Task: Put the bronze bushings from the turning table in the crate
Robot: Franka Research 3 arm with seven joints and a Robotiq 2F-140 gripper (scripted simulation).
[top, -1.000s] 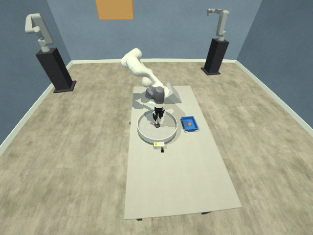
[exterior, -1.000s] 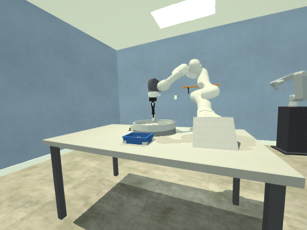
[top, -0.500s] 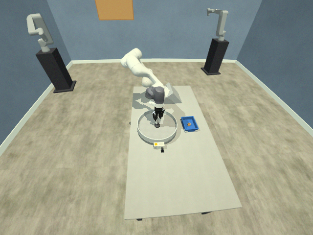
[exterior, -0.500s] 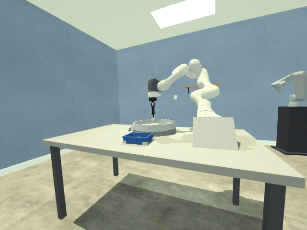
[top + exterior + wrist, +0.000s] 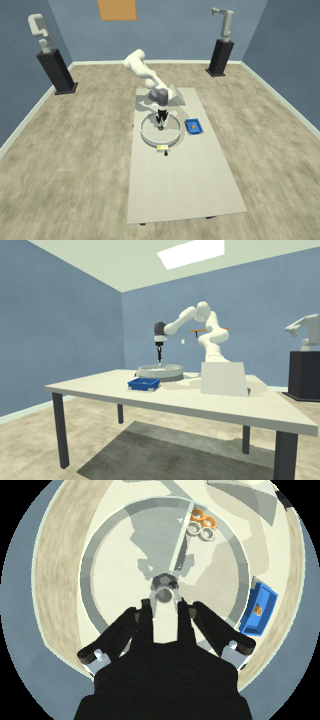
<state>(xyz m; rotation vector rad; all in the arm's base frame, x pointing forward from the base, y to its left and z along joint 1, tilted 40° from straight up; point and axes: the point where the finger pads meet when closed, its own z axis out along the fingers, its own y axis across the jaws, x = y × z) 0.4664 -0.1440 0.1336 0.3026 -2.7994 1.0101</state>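
The turning table lies 10 mm behind my hand and 90 mm below it. Also, from my hand: crate 20 mm ahead, 360 mm to the left, 120 mm below.
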